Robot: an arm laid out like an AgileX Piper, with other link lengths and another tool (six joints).
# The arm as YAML. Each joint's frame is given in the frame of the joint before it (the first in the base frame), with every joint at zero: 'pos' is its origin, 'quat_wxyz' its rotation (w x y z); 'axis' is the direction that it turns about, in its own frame. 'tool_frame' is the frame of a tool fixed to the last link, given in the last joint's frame.
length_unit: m
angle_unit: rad
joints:
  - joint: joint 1
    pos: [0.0, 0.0, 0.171]
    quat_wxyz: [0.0, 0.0, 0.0, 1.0]
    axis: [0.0, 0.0, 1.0]
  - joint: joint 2
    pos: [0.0, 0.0, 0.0]
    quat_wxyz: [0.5, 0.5, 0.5, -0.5]
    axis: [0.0, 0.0, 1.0]
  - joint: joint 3
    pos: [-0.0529, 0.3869, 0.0]
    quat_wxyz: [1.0, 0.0, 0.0, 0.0]
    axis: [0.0, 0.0, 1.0]
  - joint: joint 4
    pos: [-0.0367, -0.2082, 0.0]
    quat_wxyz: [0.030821, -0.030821, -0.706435, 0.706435]
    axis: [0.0, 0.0, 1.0]
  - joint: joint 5
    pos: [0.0, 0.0, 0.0]
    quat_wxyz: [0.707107, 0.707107, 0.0, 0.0]
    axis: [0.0, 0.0, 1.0]
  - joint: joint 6
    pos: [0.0, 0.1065, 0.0]
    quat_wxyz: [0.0, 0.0, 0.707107, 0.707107]
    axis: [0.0, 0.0, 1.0]
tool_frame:
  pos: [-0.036, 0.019, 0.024]
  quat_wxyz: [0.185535, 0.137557, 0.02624, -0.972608]
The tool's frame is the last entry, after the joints.
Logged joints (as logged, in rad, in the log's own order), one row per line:
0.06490 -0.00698 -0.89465 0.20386 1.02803 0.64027
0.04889 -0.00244 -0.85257 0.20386 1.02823 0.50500
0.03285 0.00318 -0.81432 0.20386 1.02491 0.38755
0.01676 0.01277 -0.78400 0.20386 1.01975 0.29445
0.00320 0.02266 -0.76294 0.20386 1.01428 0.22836
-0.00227 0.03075 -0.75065 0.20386 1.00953 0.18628
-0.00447 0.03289 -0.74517 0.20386 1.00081 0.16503
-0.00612 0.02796 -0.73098 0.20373 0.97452 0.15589
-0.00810 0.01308 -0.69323 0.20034 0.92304 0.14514
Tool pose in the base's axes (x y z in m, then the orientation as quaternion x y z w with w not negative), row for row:
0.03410 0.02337 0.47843 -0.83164 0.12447 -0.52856 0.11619
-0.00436 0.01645 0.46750 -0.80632 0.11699 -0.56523 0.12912
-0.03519 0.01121 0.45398 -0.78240 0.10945 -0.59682 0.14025
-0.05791 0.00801 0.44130 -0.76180 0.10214 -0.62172 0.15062
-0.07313 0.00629 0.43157 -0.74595 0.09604 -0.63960 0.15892
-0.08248 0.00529 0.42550 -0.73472 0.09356 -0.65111 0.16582
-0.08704 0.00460 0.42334 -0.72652 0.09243 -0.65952 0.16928
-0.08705 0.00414 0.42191 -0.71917 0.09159 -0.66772 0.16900
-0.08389 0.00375 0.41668 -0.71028 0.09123 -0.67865 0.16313
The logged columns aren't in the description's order. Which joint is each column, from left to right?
Columns, left to right: joint 6, joint 4, joint 3, joint 1, joint 5, joint 2.
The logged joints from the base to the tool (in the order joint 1, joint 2, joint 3, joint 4, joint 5, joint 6), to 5 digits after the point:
0.20386 0.64027 -0.89465 -0.00698 1.02803 0.06490
0.20386 0.50500 -0.85257 -0.00244 1.02823 0.04889
0.20386 0.38755 -0.81432 0.00318 1.02491 0.03285
0.20386 0.29445 -0.78400 0.01277 1.01975 0.01676
0.20386 0.22836 -0.76294 0.02266 1.01428 0.00320
0.20386 0.18628 -0.75065 0.03075 1.00953 -0.00227
0.20386 0.16503 -0.74517 0.03289 1.00081 -0.00447
0.20373 0.15589 -0.73098 0.02796 0.97452 -0.00612
0.20034 0.14514 -0.69323 0.01308 0.92304 -0.00810

